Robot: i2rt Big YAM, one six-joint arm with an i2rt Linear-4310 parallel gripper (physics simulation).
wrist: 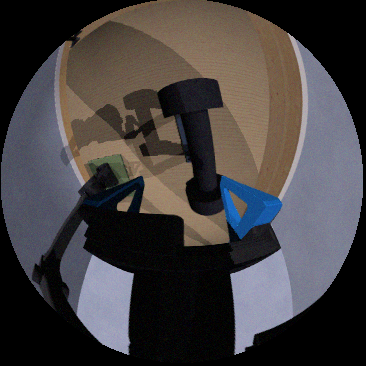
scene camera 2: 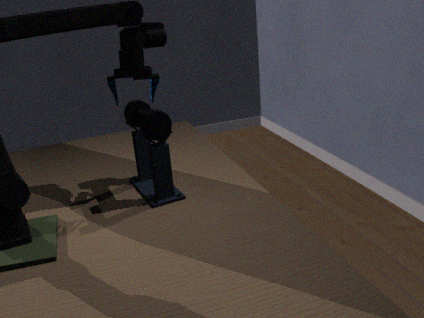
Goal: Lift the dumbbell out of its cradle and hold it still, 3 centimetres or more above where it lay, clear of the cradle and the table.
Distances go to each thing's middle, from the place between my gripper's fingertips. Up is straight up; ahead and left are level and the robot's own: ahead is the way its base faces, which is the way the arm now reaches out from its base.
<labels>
My hand is 30 mm short of the black dumbbell (scene camera 2: 156, 125), 10 mm to the right of it and 50 mm above it. From my hand the other things lie so: blue-grey cradle (scene camera 2: 154, 181): 30 mm ahead, 10 mm to the left, 170 mm below.
</labels>
